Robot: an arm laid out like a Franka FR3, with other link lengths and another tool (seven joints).
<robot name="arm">
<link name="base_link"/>
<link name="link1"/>
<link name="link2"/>
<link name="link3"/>
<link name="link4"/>
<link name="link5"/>
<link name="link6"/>
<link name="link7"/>
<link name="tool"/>
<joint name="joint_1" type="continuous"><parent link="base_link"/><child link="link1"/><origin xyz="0.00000 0.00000 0.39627"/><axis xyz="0 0 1"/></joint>
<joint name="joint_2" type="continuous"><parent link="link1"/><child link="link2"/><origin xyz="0.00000 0.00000 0.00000"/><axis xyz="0 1 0"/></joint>
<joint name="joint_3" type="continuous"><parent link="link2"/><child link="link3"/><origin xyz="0.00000 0.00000 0.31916"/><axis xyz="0 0 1"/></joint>
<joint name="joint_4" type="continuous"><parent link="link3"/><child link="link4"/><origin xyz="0.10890 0.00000 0.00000"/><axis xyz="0 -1 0"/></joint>
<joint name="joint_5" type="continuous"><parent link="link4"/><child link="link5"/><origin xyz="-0.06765 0.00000 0.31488"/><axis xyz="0 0 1"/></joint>
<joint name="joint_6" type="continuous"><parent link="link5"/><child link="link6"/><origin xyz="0.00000 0.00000 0.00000"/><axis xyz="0 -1 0"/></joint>
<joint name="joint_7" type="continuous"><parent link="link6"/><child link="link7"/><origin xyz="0.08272 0.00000 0.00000"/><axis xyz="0 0 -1"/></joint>
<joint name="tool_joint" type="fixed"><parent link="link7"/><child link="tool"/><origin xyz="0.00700 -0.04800 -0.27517" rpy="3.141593 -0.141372 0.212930"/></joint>
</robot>
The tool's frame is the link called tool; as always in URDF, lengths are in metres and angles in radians. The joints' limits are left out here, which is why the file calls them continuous.
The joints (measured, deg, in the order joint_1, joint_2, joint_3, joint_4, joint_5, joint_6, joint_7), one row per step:
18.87 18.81 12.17 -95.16 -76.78 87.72 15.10
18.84 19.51 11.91 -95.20 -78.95 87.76 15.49
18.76 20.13 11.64 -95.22 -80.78 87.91 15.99
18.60 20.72 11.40 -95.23 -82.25 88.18 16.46
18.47 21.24 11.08 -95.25 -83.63 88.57 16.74
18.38 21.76 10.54 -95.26 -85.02 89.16 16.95
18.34 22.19 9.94 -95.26 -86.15 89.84 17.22
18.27 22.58 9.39 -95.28 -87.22 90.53 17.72
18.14 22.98 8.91 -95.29 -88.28 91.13 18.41
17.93 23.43 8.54 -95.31 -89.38 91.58 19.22
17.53 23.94 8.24 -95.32 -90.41 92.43 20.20
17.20 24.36 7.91 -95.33 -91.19 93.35 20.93
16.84 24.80 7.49 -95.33 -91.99 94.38 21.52
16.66 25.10 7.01 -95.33 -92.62 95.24 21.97
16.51 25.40 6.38 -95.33 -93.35 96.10 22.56
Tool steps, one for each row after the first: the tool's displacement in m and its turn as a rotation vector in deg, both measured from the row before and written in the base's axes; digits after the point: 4 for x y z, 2 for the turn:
0.0059 -0.0011 0.0021 -1.84 -0.73 0.55
0.0053 -0.0014 0.0014 -1.45 -0.75 0.45
0.0049 -0.0017 -0.0002 -1.09 -0.57 0.39
0.0051 -0.0017 -0.0001 -1.05 -0.40 0.47
0.0058 -0.0026 -0.0003 -1.07 -0.34 0.51
0.0052 -0.0026 -0.0005 -0.79 -0.34 0.48
0.0048 -0.0026 -0.0005 -0.63 -0.51 0.46
0.0044 -0.0029 -0.0006 -0.55 -0.66 0.38
0.0040 -0.0032 -0.0009 -0.57 -0.71 0.29
0.0051 -0.0036 -0.0028 -0.24 -0.69 0.49
0.0047 -0.0032 -0.0031 -0.11 -0.42 0.50
0.0052 -0.0040 -0.0035 -0.17 -0.26 0.51
0.0040 -0.0033 -0.0022 -0.16 -0.23 0.42
0.0040 -0.0044 -0.0016 -0.23 -0.39 0.36

